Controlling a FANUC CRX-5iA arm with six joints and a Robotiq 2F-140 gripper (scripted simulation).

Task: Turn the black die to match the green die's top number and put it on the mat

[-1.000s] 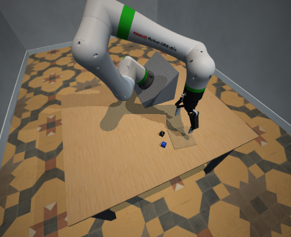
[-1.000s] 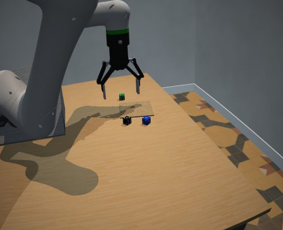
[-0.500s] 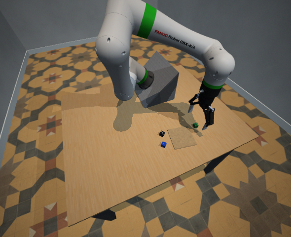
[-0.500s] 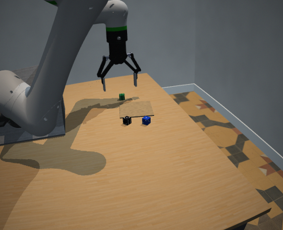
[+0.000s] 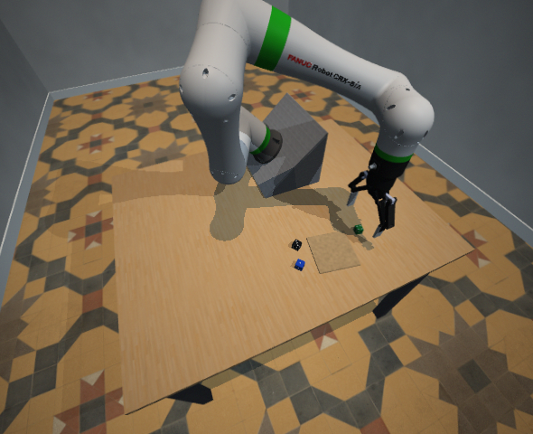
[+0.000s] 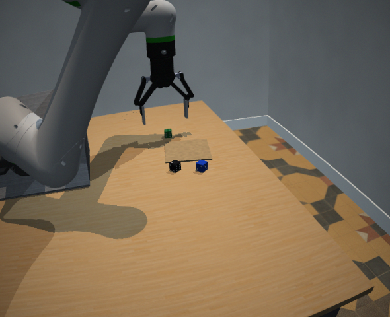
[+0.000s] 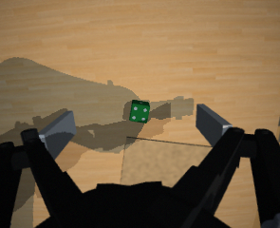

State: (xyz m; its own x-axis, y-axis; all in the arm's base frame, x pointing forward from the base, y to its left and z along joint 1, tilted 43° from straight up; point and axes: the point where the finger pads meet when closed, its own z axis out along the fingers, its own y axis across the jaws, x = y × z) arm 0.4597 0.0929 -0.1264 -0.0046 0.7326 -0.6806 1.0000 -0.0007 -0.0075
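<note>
Right now the green die is 6 cm below my hand and 1 cm to the right of it. From my hand the other things lie so: black die 23 cm to the right, 6 cm below, 2 cm behind; then tan mat 13 cm to the right, 7 cm below, 4 cm ahead; then blue die 26 cm to the right, 6 cm below, 5 cm ahead.
</note>
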